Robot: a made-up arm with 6 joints.
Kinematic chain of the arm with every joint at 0, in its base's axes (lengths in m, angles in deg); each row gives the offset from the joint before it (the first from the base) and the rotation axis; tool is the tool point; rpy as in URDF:
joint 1: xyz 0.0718 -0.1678 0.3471 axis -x
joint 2: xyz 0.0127 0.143 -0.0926 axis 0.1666 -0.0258 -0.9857
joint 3: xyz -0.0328 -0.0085 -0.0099 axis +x
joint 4: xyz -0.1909 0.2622 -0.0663 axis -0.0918 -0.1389 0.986
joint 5: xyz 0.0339 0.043 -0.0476 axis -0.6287 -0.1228 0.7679
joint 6: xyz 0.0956 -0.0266 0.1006 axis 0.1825 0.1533 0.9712
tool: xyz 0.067 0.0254 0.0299 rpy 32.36 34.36 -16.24
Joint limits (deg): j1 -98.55..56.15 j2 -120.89..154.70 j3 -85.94..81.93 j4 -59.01..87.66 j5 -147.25..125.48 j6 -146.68..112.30
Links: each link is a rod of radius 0.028 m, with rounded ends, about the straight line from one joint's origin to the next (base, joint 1, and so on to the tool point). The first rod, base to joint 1, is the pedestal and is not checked.
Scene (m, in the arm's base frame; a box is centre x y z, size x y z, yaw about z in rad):
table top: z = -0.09
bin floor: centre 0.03 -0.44 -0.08 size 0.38 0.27 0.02 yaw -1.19
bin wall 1: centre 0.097 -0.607 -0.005 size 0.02 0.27 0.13 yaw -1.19
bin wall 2: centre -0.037 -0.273 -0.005 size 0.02 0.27 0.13 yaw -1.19
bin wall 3: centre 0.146 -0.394 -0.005 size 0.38 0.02 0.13 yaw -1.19
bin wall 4: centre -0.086 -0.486 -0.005 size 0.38 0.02 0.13 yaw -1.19
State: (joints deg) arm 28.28 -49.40 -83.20 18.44 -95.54 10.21
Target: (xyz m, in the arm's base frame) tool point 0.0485 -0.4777 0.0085
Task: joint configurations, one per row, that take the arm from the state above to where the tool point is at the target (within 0.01 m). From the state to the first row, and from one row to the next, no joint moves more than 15 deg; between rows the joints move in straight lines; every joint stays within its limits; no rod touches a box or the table.
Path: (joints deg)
1: 37.49 -43.92 -82.89 28.58 -87.98 7.40
2: 46.69 -38.45 -82.58 38.72 -80.41 4.59
3: 55.90 -32.97 -82.27 48.86 -72.85 1.77
4: 51.14 -42.96 -84.11 58.97 -61.72 8.18
5: 46.37 -52.95 -85.94 69.08 -50.59 14.59

